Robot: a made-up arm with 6 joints.
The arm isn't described. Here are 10 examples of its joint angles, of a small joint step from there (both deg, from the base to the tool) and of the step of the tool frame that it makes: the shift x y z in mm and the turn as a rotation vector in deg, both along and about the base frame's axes.
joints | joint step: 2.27 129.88 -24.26 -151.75 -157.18 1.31 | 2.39 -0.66 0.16 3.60 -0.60 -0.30
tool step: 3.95 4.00 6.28 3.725 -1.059 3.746
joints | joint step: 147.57 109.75 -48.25 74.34 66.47 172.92 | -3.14 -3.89 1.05 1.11 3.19 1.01
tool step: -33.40 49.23 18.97 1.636 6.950 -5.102
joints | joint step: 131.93 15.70 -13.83 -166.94 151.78 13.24 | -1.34 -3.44 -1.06 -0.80 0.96 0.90
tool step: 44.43 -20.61 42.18 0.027 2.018 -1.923
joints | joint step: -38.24 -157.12 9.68 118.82 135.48 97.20 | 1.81 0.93 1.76 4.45 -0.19 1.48
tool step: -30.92 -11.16 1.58 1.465 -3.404 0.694
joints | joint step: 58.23 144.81 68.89 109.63 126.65 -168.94 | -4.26 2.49 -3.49 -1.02 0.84 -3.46
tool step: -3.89 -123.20 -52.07 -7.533 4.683 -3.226
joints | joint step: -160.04 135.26 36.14 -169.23 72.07 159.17 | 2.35 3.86 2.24 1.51 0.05 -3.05
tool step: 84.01 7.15 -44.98 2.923 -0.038 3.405
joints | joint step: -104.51 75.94 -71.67 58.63 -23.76 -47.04 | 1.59 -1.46 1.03 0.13 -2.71 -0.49
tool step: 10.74 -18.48 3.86 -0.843 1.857 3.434
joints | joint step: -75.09 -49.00 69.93 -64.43 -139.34 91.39 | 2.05 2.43 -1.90 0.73 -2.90 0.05
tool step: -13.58 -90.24 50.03 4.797 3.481 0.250
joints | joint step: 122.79 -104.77 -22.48 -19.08 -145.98 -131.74 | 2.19 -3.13 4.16 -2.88 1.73 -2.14
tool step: 62.45 -31.91 -45.47 6.021 6.247 3.184
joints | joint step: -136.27 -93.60 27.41 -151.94 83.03 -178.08 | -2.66 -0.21 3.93 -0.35 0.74 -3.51
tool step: 73.87 -21.93 -28.37 -5.267 2.117 -0.155
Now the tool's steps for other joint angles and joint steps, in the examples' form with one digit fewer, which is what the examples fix.
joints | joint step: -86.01 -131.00 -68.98 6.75 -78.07 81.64 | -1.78 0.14 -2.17 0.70 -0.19 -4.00
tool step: 16.4 -17.2 -10.4 2.20 -3.36 -3.58
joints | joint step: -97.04 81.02 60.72 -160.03 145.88 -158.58 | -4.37 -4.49 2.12 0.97 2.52 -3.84
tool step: -133.1 1.4 157.0 -4.13 5.58 -5.85
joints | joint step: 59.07 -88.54 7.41 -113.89 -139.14 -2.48 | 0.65 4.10 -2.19 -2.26 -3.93 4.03
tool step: 46.3 64.6 68.8 -3.40 -1.18 5.92
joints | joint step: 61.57 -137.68 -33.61 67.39 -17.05 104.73 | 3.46 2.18 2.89 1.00 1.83 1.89
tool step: 37.6 -59.1 24.6 0.31 -1.42 0.26
